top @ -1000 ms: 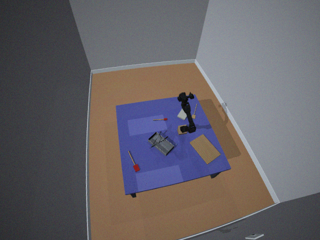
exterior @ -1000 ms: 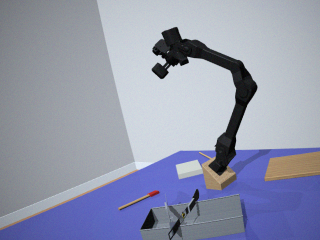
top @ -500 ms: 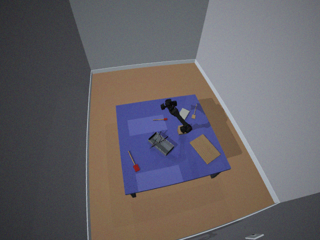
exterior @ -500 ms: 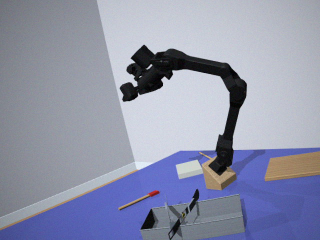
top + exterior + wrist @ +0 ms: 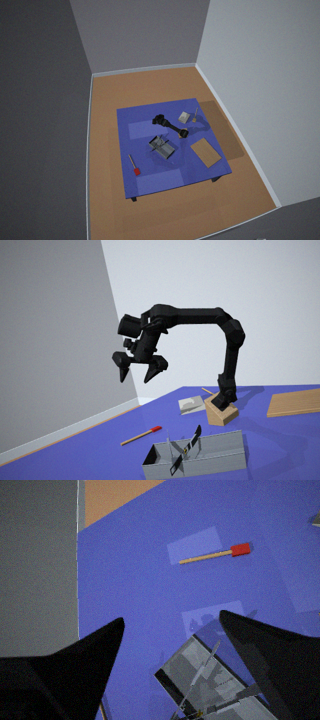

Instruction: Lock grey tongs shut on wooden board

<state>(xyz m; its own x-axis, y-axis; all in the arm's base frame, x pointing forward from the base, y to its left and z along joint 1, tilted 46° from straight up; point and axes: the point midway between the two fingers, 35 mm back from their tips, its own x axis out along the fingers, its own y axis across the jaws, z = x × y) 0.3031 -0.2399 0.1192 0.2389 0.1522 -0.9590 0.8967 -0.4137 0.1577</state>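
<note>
Now: gripper tip 250 mm above the grey roasting tin, 210 mm to the right of it and 10 mm short of it. From my gripper tip the other things lie so: wooden board: 530 mm behind, 430 mm to the left, 270 mm below; red spatula: 390 mm ahead, 360 mm to the left, 270 mm below; block: 470 mm behind, 260 mm below, 170 mm to the right.
</note>
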